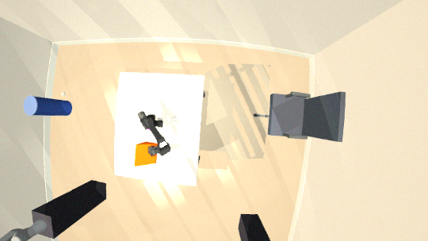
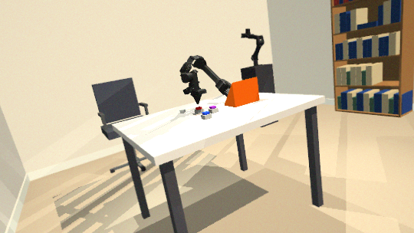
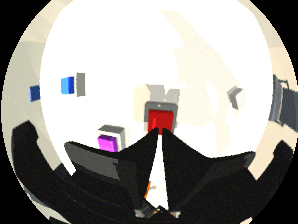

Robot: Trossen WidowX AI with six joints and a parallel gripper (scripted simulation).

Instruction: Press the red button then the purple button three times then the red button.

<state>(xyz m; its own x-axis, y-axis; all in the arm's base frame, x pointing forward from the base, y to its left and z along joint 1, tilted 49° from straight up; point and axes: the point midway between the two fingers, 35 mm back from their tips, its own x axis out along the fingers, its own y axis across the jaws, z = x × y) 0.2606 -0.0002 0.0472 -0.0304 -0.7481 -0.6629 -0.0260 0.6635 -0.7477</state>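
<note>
Right now the red button is 3 cm below my gripper tip. From my gripper tip the other things lie so: small grey object: 16 cm to the right, 5 cm below, 5 cm ahead; then purple button: 9 cm to the left, 6 cm behind, 3 cm below; then blue button: 18 cm to the left, 5 cm ahead, 3 cm below.
</note>
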